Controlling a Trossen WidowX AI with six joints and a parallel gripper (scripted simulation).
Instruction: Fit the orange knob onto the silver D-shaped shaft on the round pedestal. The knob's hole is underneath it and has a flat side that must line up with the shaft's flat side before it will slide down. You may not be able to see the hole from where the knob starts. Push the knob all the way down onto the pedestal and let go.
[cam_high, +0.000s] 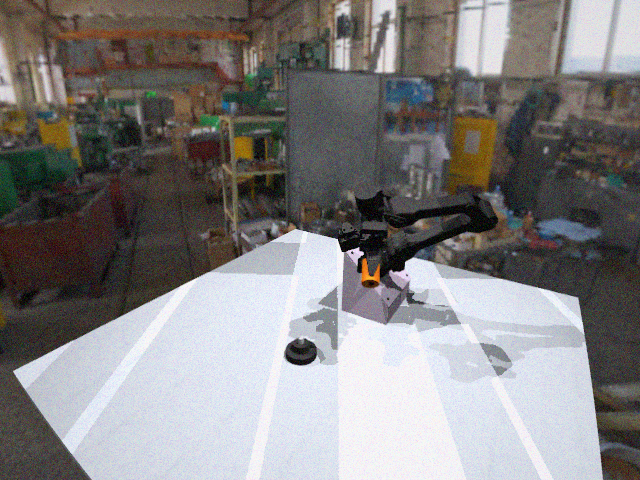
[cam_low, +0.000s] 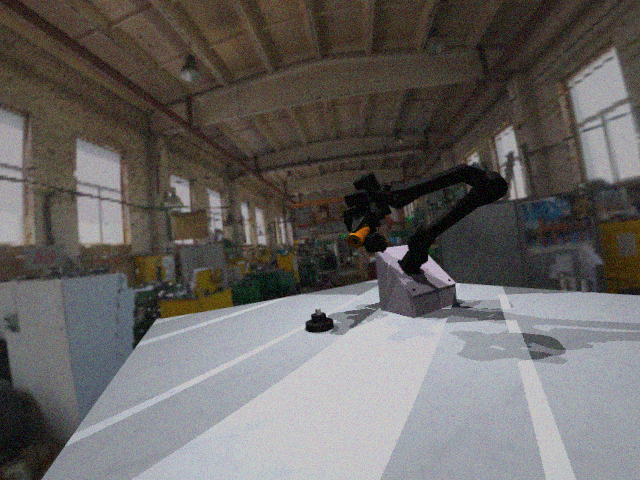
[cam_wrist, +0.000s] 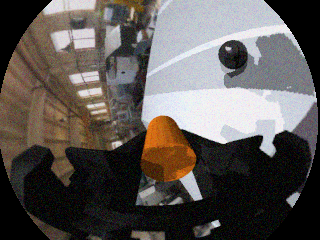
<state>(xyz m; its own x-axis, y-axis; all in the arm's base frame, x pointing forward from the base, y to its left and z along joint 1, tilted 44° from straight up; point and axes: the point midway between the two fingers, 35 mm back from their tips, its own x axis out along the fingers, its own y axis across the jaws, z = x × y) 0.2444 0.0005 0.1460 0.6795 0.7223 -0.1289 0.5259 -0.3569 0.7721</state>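
My gripper tip is now 30 mm past the orange knob, 20 mm to the left of it and 20 mm below it. The rest, counted from my gripper tip: round black pedestal: 220 mm below, 150 mm to the right, 70 mm ahead.
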